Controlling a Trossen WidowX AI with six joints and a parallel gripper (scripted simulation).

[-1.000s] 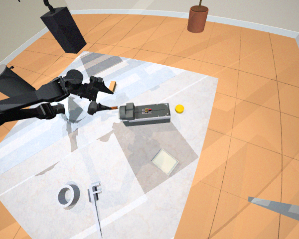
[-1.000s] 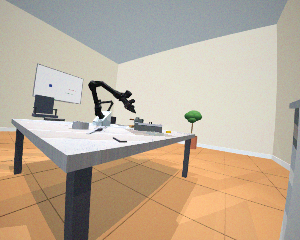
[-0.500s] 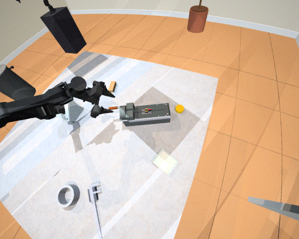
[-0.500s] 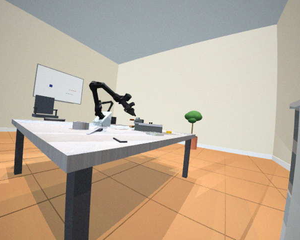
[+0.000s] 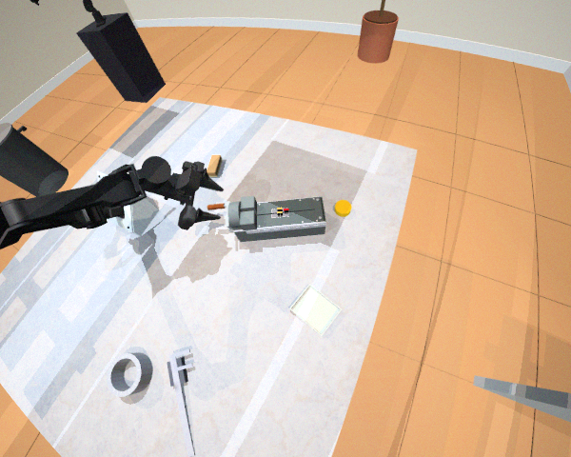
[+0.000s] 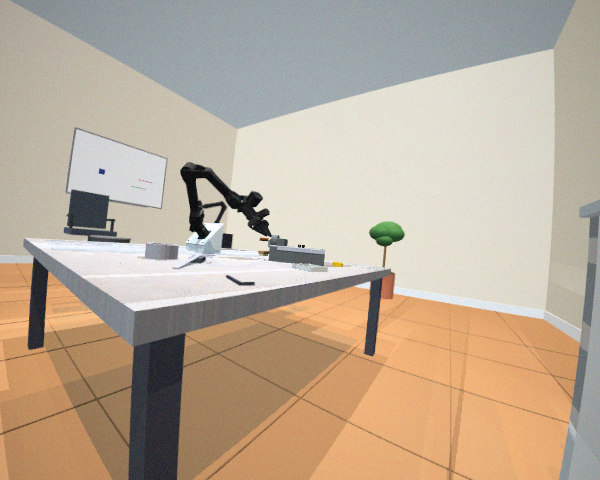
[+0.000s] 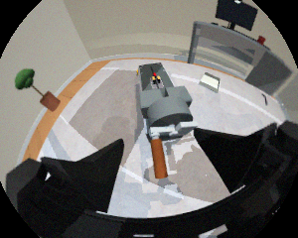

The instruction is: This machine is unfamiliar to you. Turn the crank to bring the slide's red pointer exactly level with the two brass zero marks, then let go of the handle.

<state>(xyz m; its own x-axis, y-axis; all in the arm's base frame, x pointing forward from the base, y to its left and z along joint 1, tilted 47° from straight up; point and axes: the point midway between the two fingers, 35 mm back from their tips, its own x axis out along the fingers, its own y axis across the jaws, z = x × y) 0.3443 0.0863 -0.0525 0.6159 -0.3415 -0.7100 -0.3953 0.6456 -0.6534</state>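
Now: the orange-brown crank handle 2 cm below my gripper tip, 2 cm behind it and 1 cm to the right of it. Round my gripper tip: tan block 19 cm to the left, 18 cm behind, 10 cm below; then red pointer 17 cm ahead, 5 cm to the left, 3 cm below; then yellow disc 32 cm ahead, 15 cm to the left, 11 cm below.
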